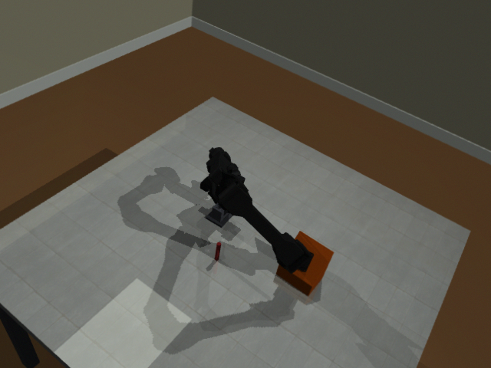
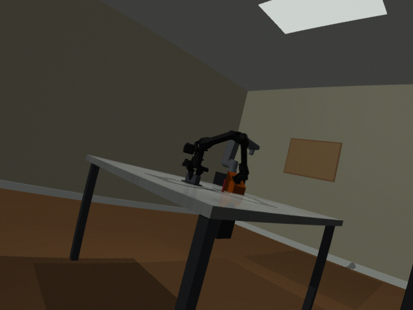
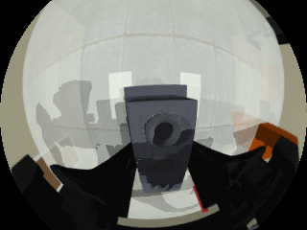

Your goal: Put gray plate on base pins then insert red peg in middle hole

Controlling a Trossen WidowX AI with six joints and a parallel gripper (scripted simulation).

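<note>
Right now the dark base is 1 cm below my gripper tip. Round my gripper tip: red peg (18 cm to the left, 10 cm behind, 2 cm above); then gray plate (3 cm above).
</note>
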